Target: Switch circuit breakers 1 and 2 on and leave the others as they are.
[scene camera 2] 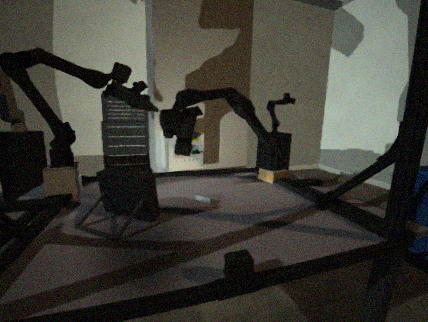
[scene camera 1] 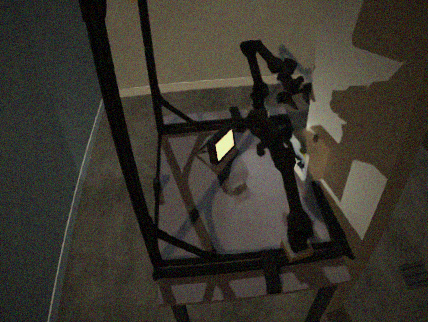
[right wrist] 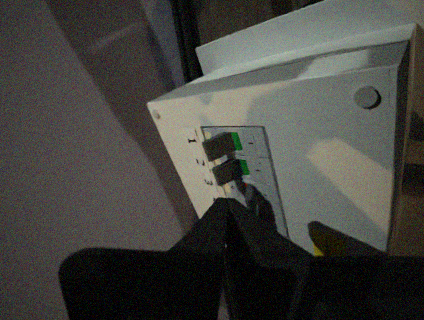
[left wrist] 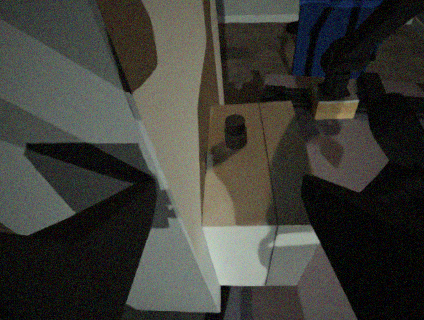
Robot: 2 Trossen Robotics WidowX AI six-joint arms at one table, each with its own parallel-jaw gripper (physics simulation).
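Frame: origin at the left arm's base, x up, y left, z back, level; metres.
Where they show: left gripper, fingertip midpoint: (scene camera 2: 156, 110) (scene camera 1: 303, 107) (left wrist: 229, 186); right gripper, fingertip midpoint: (right wrist: 225, 205); left arm's base, link origin: (scene camera 2: 62, 165) (scene camera 1: 258, 106); right arm's base, link origin: (scene camera 2: 273, 168) (scene camera 1: 297, 244) (left wrist: 333, 90).
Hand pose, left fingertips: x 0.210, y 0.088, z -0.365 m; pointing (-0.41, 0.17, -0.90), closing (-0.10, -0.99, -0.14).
Note:
Each offset is from my left fingertips to the top centre of the thing. "*": to the spot under its first point. Level surfaces: height alone.
The light breaker panel (right wrist: 325, 120) (scene camera 2: 185, 162) fills much of the right wrist view. Breaker 1's dark lever @(dx -0.184, dy -0.077, dz -0.072 m) (right wrist: 219, 146) and breaker 2's dark lever @(dx -0.184, dy -0.075, dz -0.093 m) (right wrist: 227, 172) lean toward the number side, each with green showing beside it. A bit of red shows at breaker 3, whose lever is mostly covered by my right gripper; lower breakers are hidden. My right gripper (right wrist: 225, 205) (scene camera 2: 184, 151) is shut and empty, its tips over the panel just below breaker 2's lever. My left gripper (left wrist: 229, 186) (scene camera 2: 154, 107) is open and empty, well away from the levers.
A box @(* dx -0.096, dy +0.000, dz -0.055 m) (left wrist: 240, 200) with a dark round knob @(* dx -0.072, dy +0.007, dz -0.122 m) (left wrist: 235, 131) stands beside a wall in the left wrist view. A lit screen @(* dx -0.258, dy -0.341, dz +0.141 m) (scene camera 1: 225, 145) stands on the table. A small pale block @(dx -0.305, dy -0.340, dz -0.095 m) (scene camera 2: 202, 199) lies on the tabletop @(dx -0.324 m) (scene camera 2: 240, 192). Dark frame posts (scene camera 1: 120, 135) rise at the edges.

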